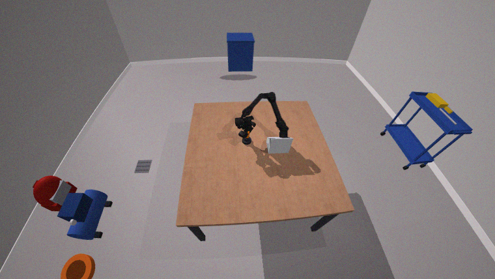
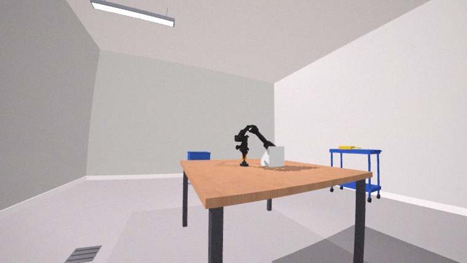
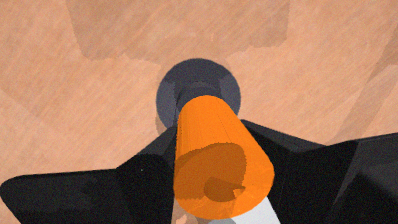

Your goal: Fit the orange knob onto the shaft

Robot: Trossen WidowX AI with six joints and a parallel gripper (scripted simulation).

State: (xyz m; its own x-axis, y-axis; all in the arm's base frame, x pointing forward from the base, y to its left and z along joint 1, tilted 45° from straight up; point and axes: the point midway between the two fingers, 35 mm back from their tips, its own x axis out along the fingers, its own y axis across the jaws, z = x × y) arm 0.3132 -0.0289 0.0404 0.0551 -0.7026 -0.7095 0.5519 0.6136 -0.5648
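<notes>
The orange knob lies 2 cm above my gripper tip. Also, from my gripper tip: dark round pedestal: 4 cm below.
</notes>
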